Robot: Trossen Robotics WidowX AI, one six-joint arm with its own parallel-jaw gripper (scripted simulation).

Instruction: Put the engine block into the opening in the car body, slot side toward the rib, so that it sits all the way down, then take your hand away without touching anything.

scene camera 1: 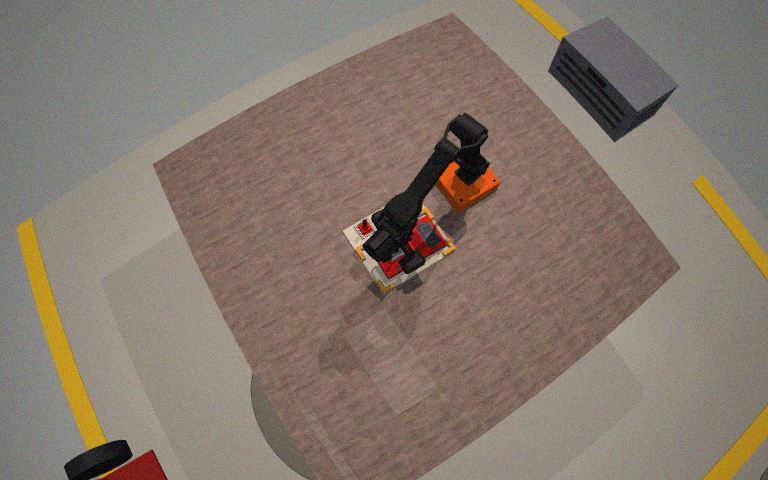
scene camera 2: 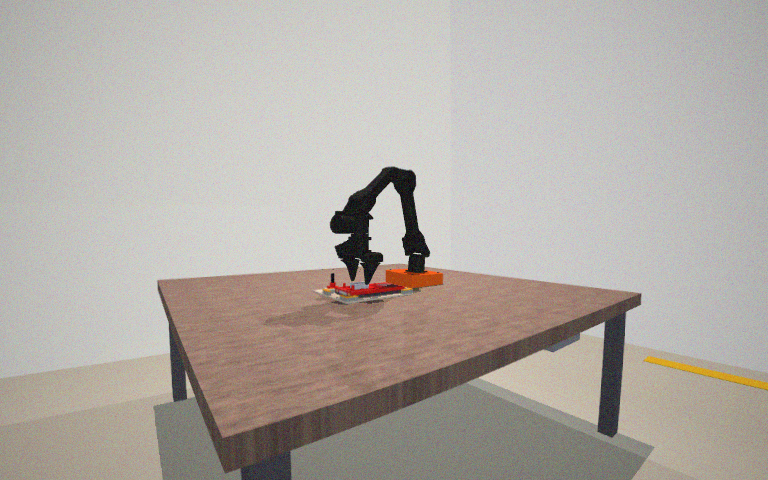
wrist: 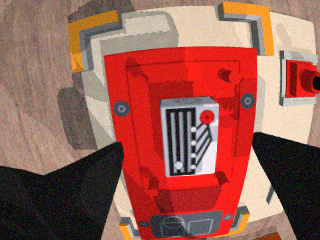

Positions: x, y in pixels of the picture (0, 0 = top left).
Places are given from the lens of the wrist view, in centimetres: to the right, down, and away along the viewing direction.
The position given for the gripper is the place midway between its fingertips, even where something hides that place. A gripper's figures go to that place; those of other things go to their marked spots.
gripper (wrist: 190, 144): 2, 2, 10
car body (wrist: 137, 81): -1, -2, 9
